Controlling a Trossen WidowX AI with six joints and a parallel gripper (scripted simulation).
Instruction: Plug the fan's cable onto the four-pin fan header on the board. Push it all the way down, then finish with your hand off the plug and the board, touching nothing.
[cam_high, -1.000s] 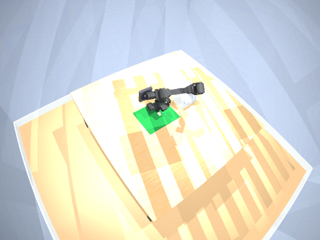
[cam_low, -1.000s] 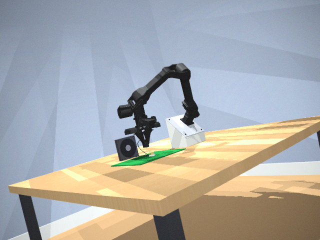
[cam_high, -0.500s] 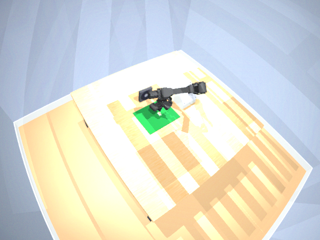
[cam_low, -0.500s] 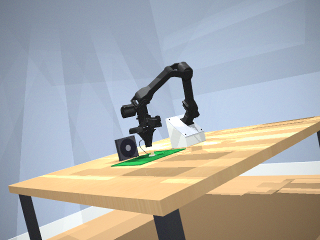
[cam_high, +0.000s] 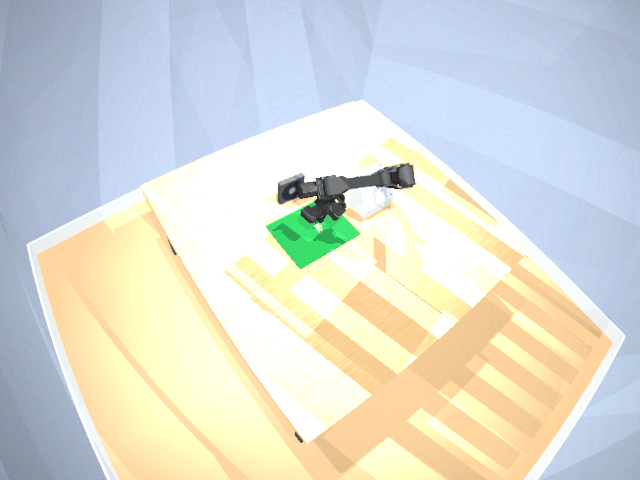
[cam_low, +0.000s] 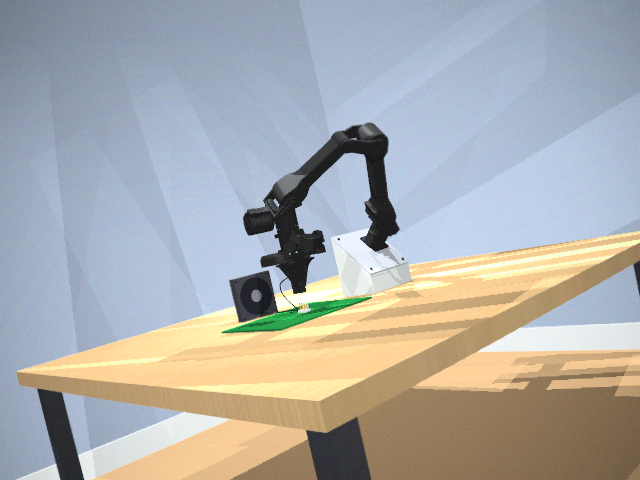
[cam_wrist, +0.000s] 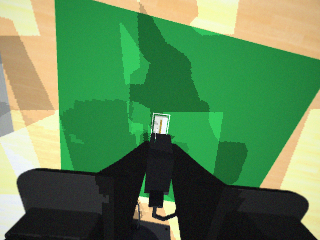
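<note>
Now: gripper tip 1 cm to the left of the white four-pin header and 7 cm above it. Also, from my gripper tip: black fan 1 cm behind, 20 cm to the right, 1 cm below; then green board 2 cm ahead, 1 cm to the right, 8 cm below; then dark fan plug 1 cm to the right, 1 cm above.
</note>
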